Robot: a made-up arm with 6 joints.
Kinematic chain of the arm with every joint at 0, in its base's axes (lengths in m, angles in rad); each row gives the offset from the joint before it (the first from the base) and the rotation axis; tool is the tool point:
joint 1: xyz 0 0 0.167 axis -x
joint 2: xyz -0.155 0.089 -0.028 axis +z
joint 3: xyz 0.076 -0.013 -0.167 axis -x
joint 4: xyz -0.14 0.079 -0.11 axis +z
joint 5: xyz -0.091 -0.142 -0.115 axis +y
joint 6: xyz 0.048 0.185 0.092 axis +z
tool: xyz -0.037 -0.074 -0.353
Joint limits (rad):
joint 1: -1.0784..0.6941
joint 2: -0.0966..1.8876
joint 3: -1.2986..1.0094
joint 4: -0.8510..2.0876
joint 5: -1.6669..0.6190
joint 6: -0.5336..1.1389
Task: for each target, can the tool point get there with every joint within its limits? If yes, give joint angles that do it. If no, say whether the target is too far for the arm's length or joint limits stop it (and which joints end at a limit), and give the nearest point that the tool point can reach.
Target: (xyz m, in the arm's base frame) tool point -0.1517 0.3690 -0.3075
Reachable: yes | joints -0.2072 0.2602 -0.0772 0.7052 -1.0745 -0.3160
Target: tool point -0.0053 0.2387 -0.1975
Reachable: yes | joints -0.2484 1.0643 0.7658 0.2296 -1.3276 0.7262
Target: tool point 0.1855 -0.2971 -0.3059
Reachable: yes | joints 0.4646 1.6584 0.6244 0.7116 0.2639 -0.1981
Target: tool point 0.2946 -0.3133 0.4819
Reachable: no: joint limits stop it (at a limit: joint 1, joint 3, joint 5, joint 6) | nearest point 0.1535 -0.3842 0.1361 | short by 0.380 m
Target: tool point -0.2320 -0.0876 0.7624
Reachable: no: joint limits stop it (at a limit: joint 1, joint 3, joint 6) | nearest point -0.2108 0.1760 0.4980 | short by 0.374 m
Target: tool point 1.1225 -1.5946 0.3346
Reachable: no: too far | nearest point 0.1645 -0.5006 -0.0178 | short by 1.496 m
